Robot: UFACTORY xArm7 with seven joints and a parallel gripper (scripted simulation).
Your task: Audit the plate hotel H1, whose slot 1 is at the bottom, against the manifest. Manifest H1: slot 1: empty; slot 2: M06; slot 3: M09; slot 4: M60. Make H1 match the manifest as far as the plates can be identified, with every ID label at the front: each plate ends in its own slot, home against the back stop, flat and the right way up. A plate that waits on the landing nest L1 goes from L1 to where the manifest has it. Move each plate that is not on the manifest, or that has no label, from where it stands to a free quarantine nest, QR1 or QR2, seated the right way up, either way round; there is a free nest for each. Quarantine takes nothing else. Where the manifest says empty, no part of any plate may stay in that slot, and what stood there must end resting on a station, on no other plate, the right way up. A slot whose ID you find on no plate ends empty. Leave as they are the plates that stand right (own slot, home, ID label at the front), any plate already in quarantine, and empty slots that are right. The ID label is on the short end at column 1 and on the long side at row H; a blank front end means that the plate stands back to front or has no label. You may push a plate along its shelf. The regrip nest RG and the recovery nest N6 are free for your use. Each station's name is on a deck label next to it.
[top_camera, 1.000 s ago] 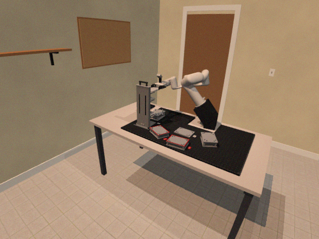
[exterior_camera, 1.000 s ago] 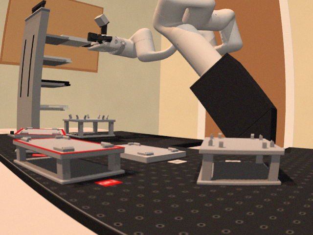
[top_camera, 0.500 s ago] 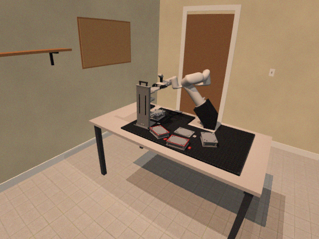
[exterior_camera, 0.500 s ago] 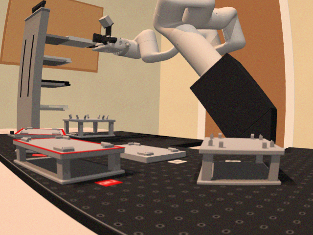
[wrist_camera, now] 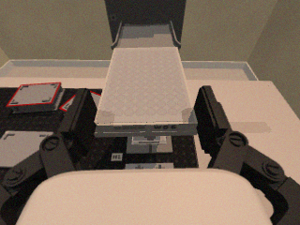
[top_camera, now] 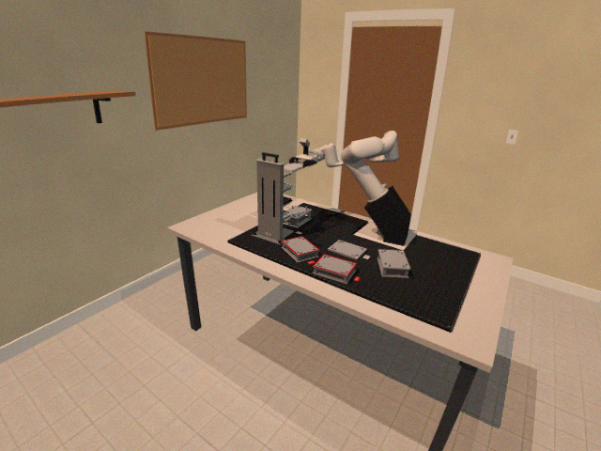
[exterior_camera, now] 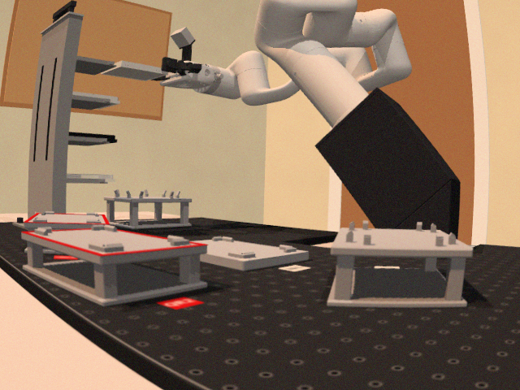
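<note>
Now: the pale plate 50 mm ahead of my hand, 10 mm to the left of it and 20 mm below it. Round my hand: hotel tower 250 mm ahead, 40 mm to the left, 150 mm below; black plate 170 mm ahead, 30 mm to the left, 170 mm below; clear plate 170 mm ahead, 30 mm to the left, 250 mm below.
</note>
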